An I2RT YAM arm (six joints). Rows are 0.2 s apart.
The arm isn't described. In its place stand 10 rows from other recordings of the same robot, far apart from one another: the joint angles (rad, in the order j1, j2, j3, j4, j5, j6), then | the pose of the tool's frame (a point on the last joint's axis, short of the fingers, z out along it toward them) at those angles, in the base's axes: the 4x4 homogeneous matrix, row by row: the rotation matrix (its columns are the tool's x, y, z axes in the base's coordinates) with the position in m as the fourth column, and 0 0 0 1 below.
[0.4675 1.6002 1.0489 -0.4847 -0.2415 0.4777] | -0.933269 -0.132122 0.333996 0.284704; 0.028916 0.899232 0.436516 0.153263; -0.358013 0.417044 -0.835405 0.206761; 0 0 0 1
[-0.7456 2.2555 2.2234 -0.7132 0.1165 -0.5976] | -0.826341 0.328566 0.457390 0.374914; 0.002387 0.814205 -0.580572 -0.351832; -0.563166 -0.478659 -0.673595 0.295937; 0 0 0 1
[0.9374 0.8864 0.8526 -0.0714 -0.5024 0.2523] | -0.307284 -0.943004 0.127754 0.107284; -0.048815 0.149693 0.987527 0.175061; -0.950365 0.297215 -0.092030 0.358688; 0 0 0 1
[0.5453 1.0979 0.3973 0.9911 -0.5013 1.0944] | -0.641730 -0.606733 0.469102 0.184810; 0.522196 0.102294 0.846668 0.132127; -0.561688 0.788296 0.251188 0.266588; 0 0 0 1
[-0.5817 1.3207 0.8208 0.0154 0.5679 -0.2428] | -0.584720 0.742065 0.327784 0.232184; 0.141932 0.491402 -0.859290 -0.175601; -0.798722 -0.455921 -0.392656 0.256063; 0 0 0 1
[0.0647 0.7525 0.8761 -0.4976 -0.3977 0.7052] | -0.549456 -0.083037 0.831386 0.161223; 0.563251 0.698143 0.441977 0.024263; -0.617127 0.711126 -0.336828 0.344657; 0 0 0 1
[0.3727 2.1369 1.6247 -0.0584 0.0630 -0.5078] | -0.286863 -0.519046 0.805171 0.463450; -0.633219 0.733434 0.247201 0.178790; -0.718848 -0.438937 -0.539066 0.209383; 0 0 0 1
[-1.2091 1.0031 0.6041 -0.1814 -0.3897 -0.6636] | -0.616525 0.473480 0.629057 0.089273; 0.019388 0.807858 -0.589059 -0.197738; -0.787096 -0.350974 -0.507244 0.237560; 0 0 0 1
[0.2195 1.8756 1.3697 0.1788 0.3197 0.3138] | -0.272418 0.176475 0.945857 0.436460; 0.239463 0.964540 -0.110993 0.085909; -0.931904 0.196262 -0.305018 0.264457; 0 0 0 1
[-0.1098 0.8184 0.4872 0.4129 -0.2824 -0.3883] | 0.139754 -0.127391 0.981957 0.198499; -0.381228 0.908322 0.172095 -0.011902; -0.913857 -0.398401 0.078377 0.292135; 0 0 0 1
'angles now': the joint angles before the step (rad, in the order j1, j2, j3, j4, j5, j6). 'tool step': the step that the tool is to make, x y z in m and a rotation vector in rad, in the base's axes. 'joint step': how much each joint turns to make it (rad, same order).
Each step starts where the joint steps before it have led.
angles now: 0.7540, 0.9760, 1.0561, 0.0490, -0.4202, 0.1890
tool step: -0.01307, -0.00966, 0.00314, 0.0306, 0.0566, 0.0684
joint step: 0.0000, -0.0534, -0.0110, -0.0290, -0.0596, 0.0775
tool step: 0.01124, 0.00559, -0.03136, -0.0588, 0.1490, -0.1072
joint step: 0.0000, 0.0126, -0.0714, -0.0423, 0.1115, 0.0553
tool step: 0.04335, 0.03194, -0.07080, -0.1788, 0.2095, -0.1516
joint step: -0.0057, 0.2011, -0.0766, 0.0110, 0.1430, 0.0305
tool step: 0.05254, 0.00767, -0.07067, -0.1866, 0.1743, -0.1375
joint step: -0.0908, 0.2502, -0.0096, 0.0043, 0.0547, -0.0103
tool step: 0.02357, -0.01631, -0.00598, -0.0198, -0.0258, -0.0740
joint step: -0.0847, 0.0439, 0.0099, 0.0381, 0.0056, -0.0328
